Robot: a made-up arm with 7 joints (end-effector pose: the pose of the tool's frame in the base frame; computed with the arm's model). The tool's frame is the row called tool. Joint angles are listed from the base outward.
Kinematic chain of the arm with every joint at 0, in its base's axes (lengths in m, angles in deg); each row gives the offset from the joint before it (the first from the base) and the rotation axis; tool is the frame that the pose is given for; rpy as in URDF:
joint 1: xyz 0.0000 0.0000 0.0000 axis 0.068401 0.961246 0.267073
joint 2: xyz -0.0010 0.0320 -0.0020 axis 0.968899 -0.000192 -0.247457
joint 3: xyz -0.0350 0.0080 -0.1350 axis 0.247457 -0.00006 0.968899
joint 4: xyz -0.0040 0.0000 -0.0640 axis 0.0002 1 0.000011
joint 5: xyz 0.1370 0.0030 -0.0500 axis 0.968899 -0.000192 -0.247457
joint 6: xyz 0.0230 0.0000 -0.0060 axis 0.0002 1 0.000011
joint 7: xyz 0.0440 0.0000 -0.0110 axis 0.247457 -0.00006 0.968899
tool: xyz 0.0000 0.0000 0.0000 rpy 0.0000 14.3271 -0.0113
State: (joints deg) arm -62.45 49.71 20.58 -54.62 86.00 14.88 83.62
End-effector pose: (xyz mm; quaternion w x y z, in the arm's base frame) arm 96.0 75.9 122.9 0.2655 -0.0281 0.7431 -0.6136
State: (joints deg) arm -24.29 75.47 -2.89 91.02 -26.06 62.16 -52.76
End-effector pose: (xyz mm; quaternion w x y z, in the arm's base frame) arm 21.0 409.9 -112.6 0.6144 -0.3331 0.6173 0.3611
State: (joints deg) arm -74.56 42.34 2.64 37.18 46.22 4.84 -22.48
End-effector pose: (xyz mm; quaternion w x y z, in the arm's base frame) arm 367.8 172.3 45.0 0.7936 0.6037 -0.0108 0.0755
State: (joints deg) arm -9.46 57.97 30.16 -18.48 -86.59 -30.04 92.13
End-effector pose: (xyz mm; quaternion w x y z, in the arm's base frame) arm 183.4 223.4 17.9 0.6060 -0.4997 -0.1744 0.5938
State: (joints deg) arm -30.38 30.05 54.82 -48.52 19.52 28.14 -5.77
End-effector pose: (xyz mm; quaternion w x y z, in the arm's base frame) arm 113.1 188.8 40.7 0.7587 0.3273 -0.3311 0.4556
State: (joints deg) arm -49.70 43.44 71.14 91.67 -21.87 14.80 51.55
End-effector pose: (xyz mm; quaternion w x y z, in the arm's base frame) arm 234.1 273.0 -250.4 0.4858 -0.3656 0.4175 0.6753
